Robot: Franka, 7 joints.
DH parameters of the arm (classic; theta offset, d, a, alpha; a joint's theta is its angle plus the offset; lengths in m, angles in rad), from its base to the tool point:
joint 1: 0 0.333 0 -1.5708
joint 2: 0 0 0 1.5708
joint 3: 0 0.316 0.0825 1.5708
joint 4: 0 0 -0.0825 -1.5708
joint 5: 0 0.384 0 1.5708
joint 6: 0 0 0.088 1.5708
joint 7: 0 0.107 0 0
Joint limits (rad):
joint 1: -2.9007..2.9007
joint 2: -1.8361..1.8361
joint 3: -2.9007..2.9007
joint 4: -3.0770..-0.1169
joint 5: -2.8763..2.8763
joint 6: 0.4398..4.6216
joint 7: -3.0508..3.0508
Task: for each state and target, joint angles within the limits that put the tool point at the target. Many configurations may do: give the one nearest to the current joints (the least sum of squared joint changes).
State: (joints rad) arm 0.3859 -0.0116 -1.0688 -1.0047 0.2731 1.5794 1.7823
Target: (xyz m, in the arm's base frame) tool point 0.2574 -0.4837 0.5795
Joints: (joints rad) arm 0.1195 0.0882 -1.2822 -1.6175 0.1965 1.4564 1.7823
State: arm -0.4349 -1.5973 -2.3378 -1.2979 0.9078 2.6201 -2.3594
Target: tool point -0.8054 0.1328 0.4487
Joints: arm -0.6461 -1.0233 -2.1621 -1.0052 0.8943 2.6327 -2.3594
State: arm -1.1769 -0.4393 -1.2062 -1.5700 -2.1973 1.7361 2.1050
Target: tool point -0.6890 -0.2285 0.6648
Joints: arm -0.4612 -0.9338 -1.5453 -1.2135 -2.2752 1.9294 2.1050
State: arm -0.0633 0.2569 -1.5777 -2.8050 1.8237 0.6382 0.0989
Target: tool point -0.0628 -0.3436 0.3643
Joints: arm -0.3097 0.2224 -1.8389 -2.7594 1.8681 0.6036 0.0989
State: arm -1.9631 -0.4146 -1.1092 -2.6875 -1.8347 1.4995 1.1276
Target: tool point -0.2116 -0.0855 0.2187
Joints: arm -1.6099 -0.5187 -0.9015 -3.0770 -1.4218 1.5245 1.1276
